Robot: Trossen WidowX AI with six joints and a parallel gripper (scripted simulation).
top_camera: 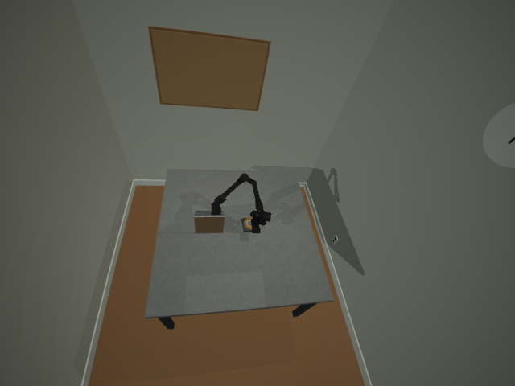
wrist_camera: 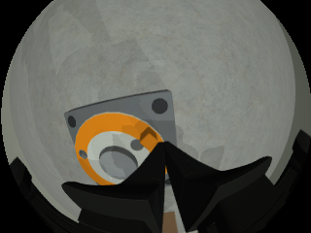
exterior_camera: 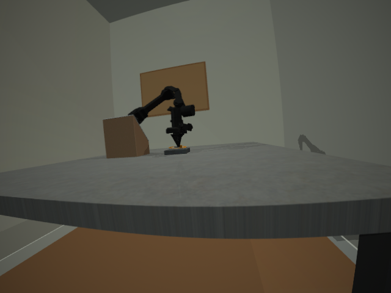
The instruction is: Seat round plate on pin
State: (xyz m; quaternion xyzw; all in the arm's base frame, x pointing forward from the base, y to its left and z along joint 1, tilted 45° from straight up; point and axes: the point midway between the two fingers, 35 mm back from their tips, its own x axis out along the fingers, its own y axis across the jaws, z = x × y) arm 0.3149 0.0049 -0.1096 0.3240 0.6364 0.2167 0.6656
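Now: the base 2 cm behind my gripper tip, 5 cm to the left of it and 2 cm below it. The rest, counted from my gripper tip: round plate 3 cm to the left.
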